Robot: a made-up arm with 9 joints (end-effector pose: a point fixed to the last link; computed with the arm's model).
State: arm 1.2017 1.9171 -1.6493 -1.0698 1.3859 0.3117 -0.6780 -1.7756 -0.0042
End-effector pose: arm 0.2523 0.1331 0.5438 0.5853 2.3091 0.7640
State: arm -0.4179 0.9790 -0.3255 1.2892 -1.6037 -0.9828 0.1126 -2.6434 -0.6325
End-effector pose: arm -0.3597 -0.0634 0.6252 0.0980 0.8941 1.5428
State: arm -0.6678 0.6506 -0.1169 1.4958 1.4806 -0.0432 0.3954 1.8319 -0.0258
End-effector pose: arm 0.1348 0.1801 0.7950 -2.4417 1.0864 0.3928
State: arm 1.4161 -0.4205 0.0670 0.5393 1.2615 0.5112 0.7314 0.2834 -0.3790
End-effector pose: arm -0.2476 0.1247 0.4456 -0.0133 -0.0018 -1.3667
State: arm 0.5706 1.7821 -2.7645 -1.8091 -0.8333 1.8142 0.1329 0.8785 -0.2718
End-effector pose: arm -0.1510 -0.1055 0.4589 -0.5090 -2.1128 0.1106
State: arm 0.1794 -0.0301 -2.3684 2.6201 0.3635 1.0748 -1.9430 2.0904 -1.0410
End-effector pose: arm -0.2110 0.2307 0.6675 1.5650 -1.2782 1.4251
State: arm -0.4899 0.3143 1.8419 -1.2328 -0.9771 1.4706 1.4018 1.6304 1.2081
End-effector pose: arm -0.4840 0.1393 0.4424 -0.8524 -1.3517 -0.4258
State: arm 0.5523 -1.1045 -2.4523 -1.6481 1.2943 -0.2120 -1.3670 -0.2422 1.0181
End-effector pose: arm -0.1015 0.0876 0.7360 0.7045 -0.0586 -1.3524
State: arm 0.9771 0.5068 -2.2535 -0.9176 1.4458 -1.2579 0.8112 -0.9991 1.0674
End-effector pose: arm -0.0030 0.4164 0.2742 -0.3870 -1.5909 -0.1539
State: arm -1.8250 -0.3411 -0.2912 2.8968 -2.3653 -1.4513 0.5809 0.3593 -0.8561
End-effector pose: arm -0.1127 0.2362 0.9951 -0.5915 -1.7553 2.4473
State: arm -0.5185 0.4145 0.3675 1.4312 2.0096 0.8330 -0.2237 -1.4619 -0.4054
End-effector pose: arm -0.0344 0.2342 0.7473 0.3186 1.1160 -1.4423
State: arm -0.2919 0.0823 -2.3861 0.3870 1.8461 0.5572 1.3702 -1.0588 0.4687
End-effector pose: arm 0.0375 0.4084 0.5331 -0.9753 2.0417 -0.0678
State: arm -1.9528 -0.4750 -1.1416 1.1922 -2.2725 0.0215 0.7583 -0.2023 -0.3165
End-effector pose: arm 0.2028 0.2619 0.8900 -1.3860 1.0258 -0.2557
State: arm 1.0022 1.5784 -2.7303 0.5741 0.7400 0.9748 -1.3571 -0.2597 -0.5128
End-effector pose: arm -0.2346 0.2204 0.4587 -0.9909 -0.8629 -0.6807
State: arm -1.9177 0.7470 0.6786 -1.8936 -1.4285 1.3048 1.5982 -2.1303 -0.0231
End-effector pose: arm -0.0508 0.2536 0.9057 1.1168 1.1346 -0.4581
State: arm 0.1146 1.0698 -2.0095 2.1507 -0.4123 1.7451 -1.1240 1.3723 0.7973
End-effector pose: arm 0.0985 0.3631 0.3021 1.3376 1.0364 2.1805
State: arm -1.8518 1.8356 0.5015 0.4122 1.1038 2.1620 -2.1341 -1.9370 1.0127
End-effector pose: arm 0.1509 0.1732 0.5594 -0.0501 -1.6070 -0.1608
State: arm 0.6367 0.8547 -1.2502 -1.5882 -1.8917 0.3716 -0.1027 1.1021 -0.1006
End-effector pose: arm -0.3312 0.0023 0.4860 0.4294 1.4335 -1.0904
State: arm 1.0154 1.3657 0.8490 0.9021 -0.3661 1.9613 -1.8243 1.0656 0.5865
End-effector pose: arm 0.2424 -0.0104 0.4907 -1.1317 2.1021 -1.5420
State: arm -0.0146 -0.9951 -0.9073 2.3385 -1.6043 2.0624 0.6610 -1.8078 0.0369
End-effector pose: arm -0.0272 0.3464 0.4912 0.3524 0.4312 -1.3612
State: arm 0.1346 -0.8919 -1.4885 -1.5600 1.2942 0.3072 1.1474 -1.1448 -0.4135
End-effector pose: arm -0.1593 0.3783 0.3612 -1.3062 -0.0456 -1.2533
